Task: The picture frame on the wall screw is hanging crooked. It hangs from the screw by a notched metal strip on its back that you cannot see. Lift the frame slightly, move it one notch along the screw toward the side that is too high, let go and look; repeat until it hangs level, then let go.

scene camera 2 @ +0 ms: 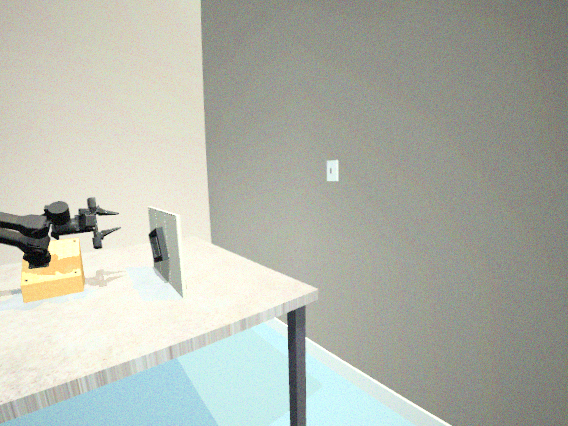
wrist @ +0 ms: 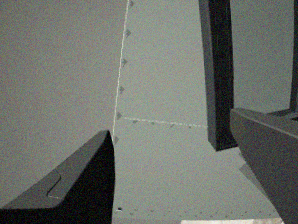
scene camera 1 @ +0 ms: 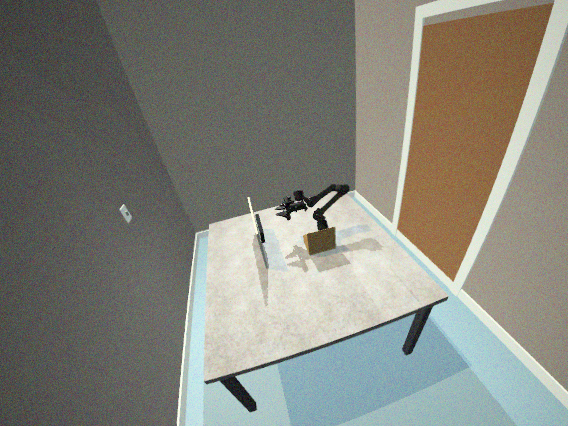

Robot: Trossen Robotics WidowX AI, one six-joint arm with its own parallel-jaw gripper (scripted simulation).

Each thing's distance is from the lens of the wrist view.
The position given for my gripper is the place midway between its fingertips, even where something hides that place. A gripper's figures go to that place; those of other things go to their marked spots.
my gripper (wrist: 171,129): 10 cm
picture frame (wrist: 243,54): 25 cm
wall panel (wrist: 163,158): 29 cm
The marked spots on the wall panel and the picture frame are 15 cm apart.
